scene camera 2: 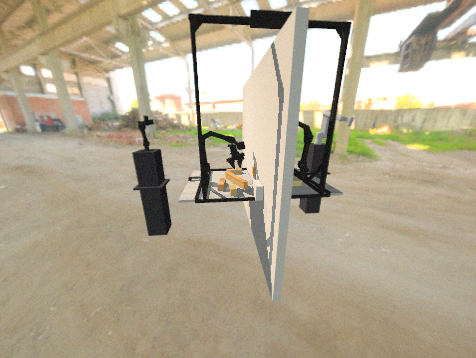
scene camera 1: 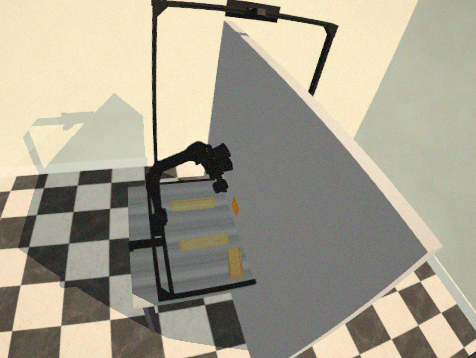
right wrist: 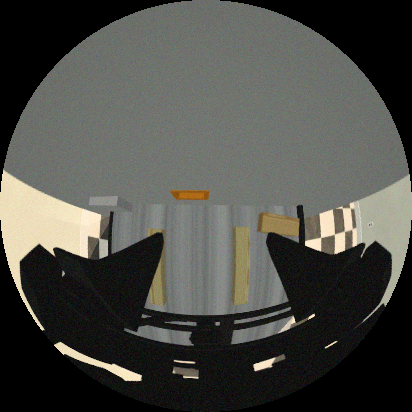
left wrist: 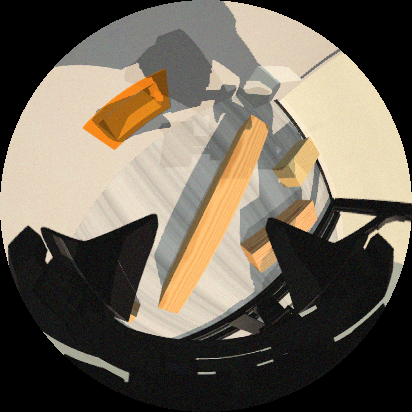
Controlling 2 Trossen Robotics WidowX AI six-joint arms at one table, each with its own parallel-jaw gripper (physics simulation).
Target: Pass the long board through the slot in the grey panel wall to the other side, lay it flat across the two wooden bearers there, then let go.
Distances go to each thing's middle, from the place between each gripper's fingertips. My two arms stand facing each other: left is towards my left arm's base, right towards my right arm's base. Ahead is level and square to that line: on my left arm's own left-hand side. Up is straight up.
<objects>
The orange-framed slot [left wrist: 153,98] is 10 mm behind my left hand, 160 mm to the right of it and 20 mm below it.
Now: the orange-framed slot 4 cm behind my right hand, 13 cm to the left of it and 22 cm below it.
</objects>
